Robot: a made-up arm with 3 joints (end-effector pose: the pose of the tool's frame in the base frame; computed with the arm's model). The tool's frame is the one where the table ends.
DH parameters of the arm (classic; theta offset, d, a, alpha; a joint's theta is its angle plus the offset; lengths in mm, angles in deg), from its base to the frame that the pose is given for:
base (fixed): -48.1 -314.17 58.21 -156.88
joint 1: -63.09 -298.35 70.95 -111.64
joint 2: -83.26 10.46 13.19 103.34
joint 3: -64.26 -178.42 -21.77 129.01
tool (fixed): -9.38 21.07 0 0
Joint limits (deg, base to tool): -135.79..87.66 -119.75..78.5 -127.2..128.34
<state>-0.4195 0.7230 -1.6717</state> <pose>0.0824 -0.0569 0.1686 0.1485 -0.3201 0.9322 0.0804</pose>
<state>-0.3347 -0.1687 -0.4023</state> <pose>0.1798 -0.0579 0.0758 -0.0306 0.1726 0.7029 0.6894</pose>
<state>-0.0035 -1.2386 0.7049</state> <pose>0.1715 -0.1505 -0.1238 -0.1416 0.8232 0.2870 0.4690</pose>
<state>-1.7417 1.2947 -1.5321</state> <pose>-0.1509 -0.0580 0.1538 -0.0718 0.2249 -0.7516 0.6159</pose>
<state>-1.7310 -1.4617 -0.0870</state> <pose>0.0504 0.0700 -0.1043 -0.5599 0.5956 0.4810 0.3168</pose>
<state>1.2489 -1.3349 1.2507</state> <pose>-0.0008 -0.2493 -0.2254 0.2779 0.8992 0.2126 0.2626</pose>
